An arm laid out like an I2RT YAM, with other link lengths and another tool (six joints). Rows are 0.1 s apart.
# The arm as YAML. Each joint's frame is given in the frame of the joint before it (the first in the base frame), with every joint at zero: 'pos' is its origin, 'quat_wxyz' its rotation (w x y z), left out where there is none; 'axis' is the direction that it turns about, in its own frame. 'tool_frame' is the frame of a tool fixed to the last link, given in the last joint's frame.
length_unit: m
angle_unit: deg
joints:
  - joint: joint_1
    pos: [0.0, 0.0, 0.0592]
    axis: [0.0, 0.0, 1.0]
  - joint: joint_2
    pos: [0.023, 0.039, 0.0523]
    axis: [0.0, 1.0, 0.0]
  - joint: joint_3
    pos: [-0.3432, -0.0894, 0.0]
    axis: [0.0, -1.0, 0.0]
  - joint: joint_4
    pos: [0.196, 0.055, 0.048]
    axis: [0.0, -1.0, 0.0]
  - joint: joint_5
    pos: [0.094, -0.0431, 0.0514]
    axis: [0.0, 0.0, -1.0]
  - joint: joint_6
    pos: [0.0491, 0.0, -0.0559]
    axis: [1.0, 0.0, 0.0]
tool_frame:
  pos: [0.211, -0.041, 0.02]
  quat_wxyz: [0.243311, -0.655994, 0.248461, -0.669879]
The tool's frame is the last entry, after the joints.
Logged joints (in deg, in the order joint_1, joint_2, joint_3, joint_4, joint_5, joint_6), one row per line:
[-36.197 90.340 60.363 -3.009 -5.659 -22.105]
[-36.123 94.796 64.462 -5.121 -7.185 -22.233]
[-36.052 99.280 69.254 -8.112 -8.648 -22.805]
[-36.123 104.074 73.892 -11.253 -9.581 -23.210]
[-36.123 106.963 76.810 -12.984 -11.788 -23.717]
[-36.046 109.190 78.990 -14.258 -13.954 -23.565]
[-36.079 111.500 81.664 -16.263 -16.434 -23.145]
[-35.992 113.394 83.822 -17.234 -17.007 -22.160]
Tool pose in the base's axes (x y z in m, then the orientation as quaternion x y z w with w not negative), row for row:
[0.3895 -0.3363 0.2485 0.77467 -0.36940 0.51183 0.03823]
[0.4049 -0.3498 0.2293 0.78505 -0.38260 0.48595 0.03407]
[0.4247 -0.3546 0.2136 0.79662 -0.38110 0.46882 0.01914]
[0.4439 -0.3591 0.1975 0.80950 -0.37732 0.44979 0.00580]
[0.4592 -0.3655 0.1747 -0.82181 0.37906 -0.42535 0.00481]
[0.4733 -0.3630 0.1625 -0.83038 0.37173 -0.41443 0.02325]
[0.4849 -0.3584 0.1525 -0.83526 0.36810 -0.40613 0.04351]
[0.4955 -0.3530 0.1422 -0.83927 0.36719 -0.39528 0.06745]
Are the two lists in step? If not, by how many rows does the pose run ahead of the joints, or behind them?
The pose runs 1 row behind the joints: the pose in row i belongs to the joints in row i - 1.
